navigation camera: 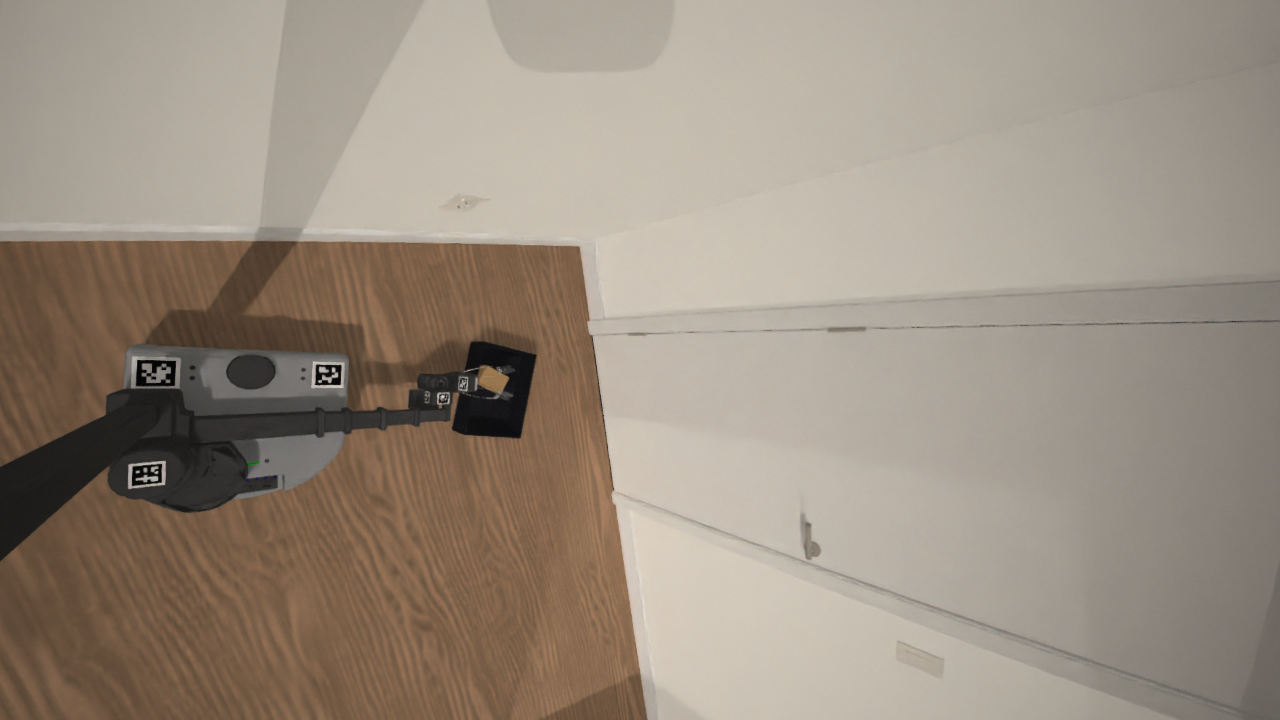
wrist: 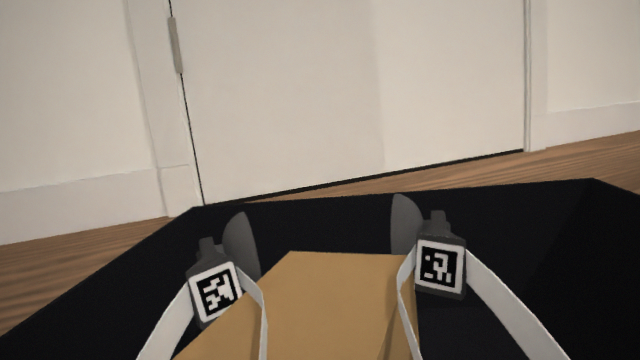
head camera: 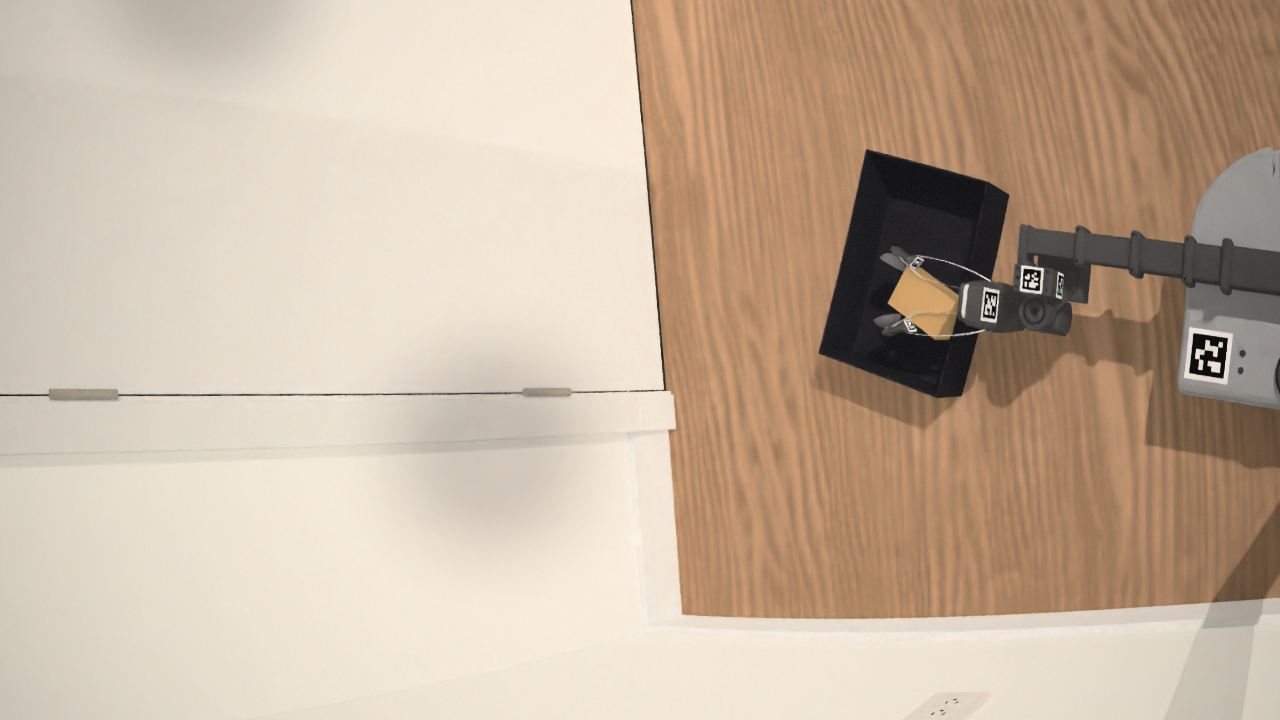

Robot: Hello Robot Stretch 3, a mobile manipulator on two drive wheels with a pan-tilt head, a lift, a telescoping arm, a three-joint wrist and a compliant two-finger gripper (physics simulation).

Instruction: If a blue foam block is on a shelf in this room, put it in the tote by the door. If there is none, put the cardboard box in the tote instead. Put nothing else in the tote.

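Places are measured from the robot's base along level axes (x left, y ahead, z down), in millimetres.
Pixels of known places: gripper, fingertip midpoint: [navigation camera: 513, 382] [wrist: 322, 230] [head camera: 878, 289]; robot's base, origin of the base link: [navigation camera: 251, 369].
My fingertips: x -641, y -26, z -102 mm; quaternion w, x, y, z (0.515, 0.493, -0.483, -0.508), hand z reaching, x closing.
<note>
For each thing: its middle in the pictures, then the offset to it from my fingertips. Level surfaces: height alone.
- cardboard box, body centre: [head camera: 928, 303] [navigation camera: 490, 379] dx +69, dy +9, dz +26 mm
- black tote, body centre: [wrist: 402, 347] [head camera: 917, 272] [navigation camera: 495, 390] dx +36, dy -32, dz +52 mm
- wooden floor, its level: dz +101 mm
The cardboard box [head camera: 926, 302] [navigation camera: 492, 379] [wrist: 330, 305] is a plain tan block between the fingers of my gripper [head camera: 892, 291] [navigation camera: 507, 381] [wrist: 322, 230], which is shut on it. The black tote [head camera: 850, 268] [navigation camera: 487, 420] [wrist: 560, 225] stands on the floor by the door. In the head view the box and fingertips lie within the tote's outline. In the wrist view the tote's far rim shows beyond the fingertips. Whether the box touches the tote's bottom is hidden. No blue foam block and no shelf show in these views.
The white door [head camera: 313, 232] [navigation camera: 939, 429] [wrist: 300, 100] stands shut past the tote. A wall with a socket [head camera: 950, 706] [navigation camera: 463, 202] runs along one side. My base [head camera: 1244, 349] [navigation camera: 295, 402] stands on the wooden floor [head camera: 805, 519] [navigation camera: 402, 582], with the arm stretched to the tote.
</note>
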